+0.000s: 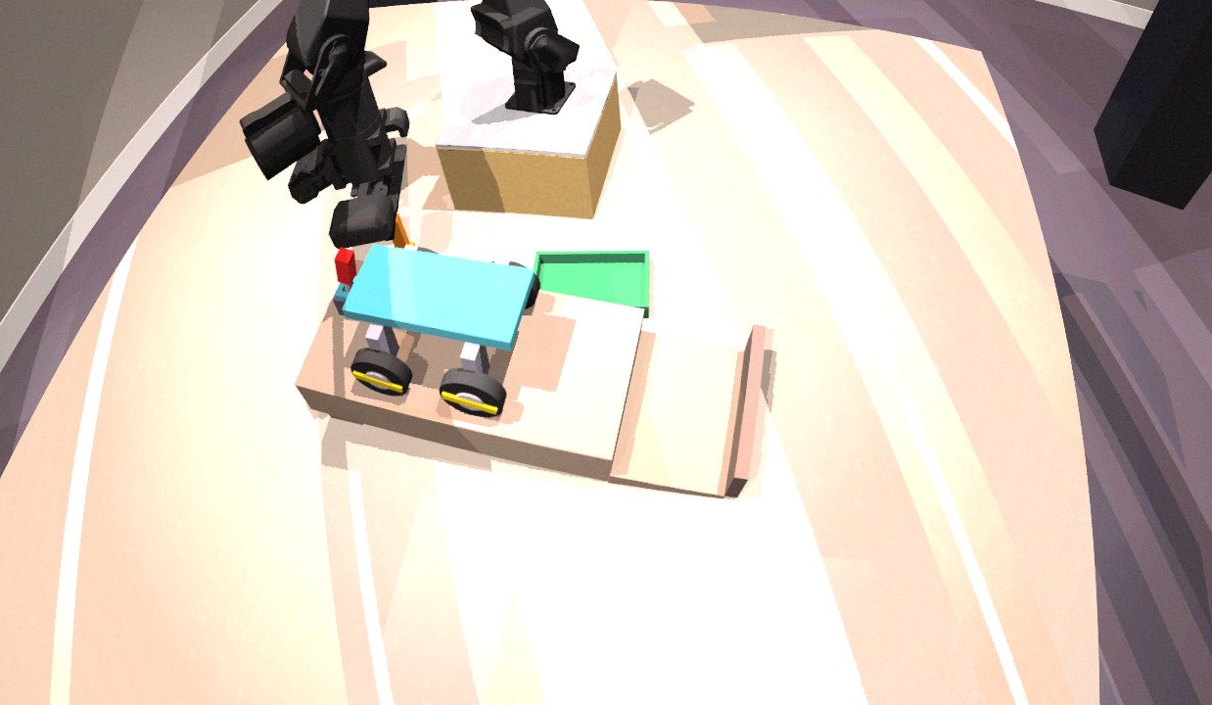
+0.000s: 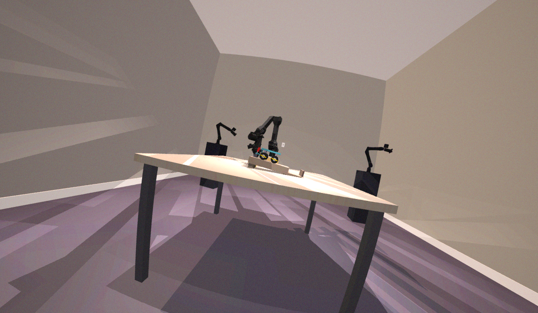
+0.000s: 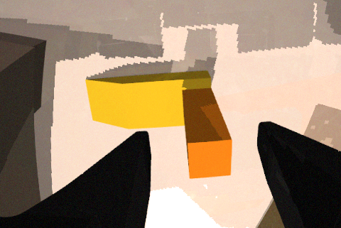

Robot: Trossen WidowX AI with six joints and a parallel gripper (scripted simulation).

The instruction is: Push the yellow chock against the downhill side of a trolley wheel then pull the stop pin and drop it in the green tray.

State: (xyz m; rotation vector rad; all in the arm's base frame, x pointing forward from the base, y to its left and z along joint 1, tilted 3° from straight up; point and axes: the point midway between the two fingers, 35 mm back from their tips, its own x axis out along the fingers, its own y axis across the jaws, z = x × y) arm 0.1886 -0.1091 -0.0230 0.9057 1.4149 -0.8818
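Now: the yellow chock 2 cm ahead of my gripper tip, 1 cm to the left of it and 3 cm below it. The rest, counted from my gripper tip: green tray: 1 cm behind, 23 cm to the left, 6 cm below; then trolley: 13 cm ahead, 15 cm to the left, 6 cm above; then red-headed stop pin: 12 cm ahead, 4 cm to the left, 7 cm above.
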